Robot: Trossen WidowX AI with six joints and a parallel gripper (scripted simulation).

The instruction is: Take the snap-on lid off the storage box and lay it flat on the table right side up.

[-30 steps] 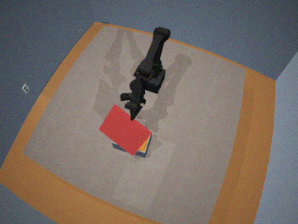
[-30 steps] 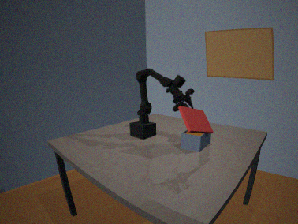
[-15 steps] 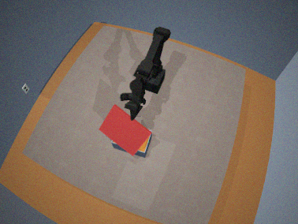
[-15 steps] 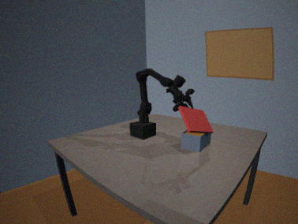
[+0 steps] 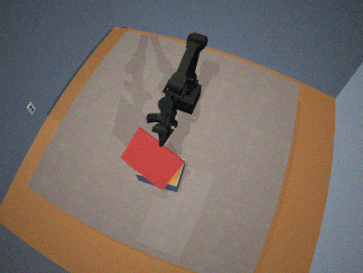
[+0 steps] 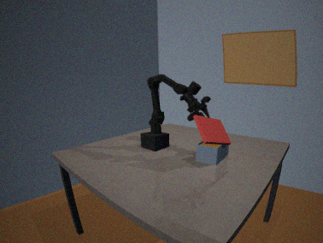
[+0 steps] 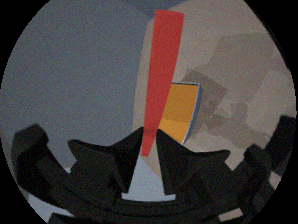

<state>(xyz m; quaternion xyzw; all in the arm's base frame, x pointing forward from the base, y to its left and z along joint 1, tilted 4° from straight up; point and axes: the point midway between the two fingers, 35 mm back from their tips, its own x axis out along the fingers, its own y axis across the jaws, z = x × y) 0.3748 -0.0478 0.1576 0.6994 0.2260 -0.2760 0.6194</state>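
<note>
Now: the red lid 5 cm below my gripper tip, 5 cm ahead of it and 4 cm to the right of it. From my gripper tip the other things lie so: storage box: 18 cm below, 4 cm ahead.
</note>
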